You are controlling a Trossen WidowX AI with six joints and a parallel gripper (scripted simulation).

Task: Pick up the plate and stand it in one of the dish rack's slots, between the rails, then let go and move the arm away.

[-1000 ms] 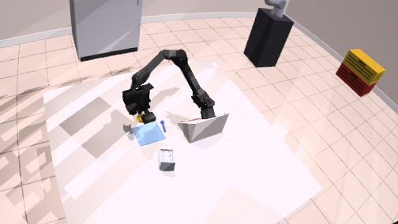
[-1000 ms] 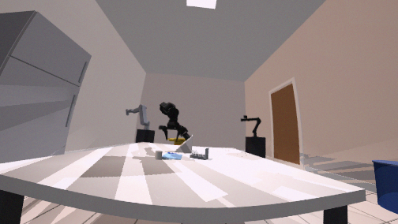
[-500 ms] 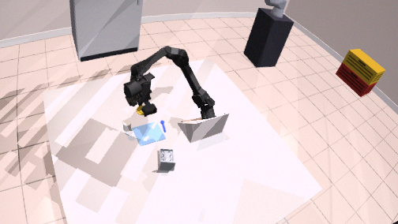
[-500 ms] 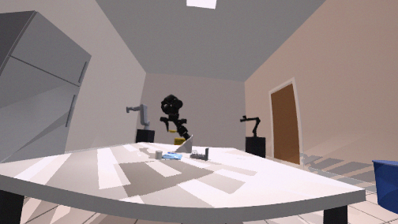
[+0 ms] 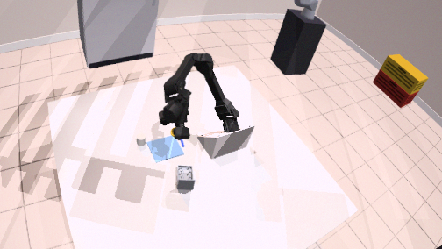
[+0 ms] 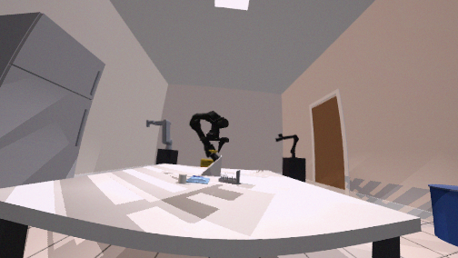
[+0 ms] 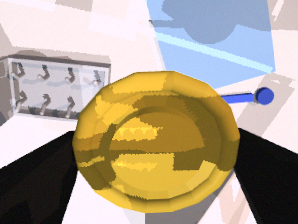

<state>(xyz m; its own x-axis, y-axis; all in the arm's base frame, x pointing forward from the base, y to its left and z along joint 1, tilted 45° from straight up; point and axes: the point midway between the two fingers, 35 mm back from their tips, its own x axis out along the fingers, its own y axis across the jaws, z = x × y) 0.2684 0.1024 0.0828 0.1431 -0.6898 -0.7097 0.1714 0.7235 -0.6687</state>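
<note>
Now: the grey dish rack 16 cm below my gripper tip, 11 cm to the left of it and 1 cm behind it. The rest, counted from my gripper tip: light blue mat (18 cm below, 8 cm to the right, 3 cm ahead); then yellow plate (1 cm above); then blue utensil (18 cm below, 12 cm to the right, 7 cm behind).
</note>
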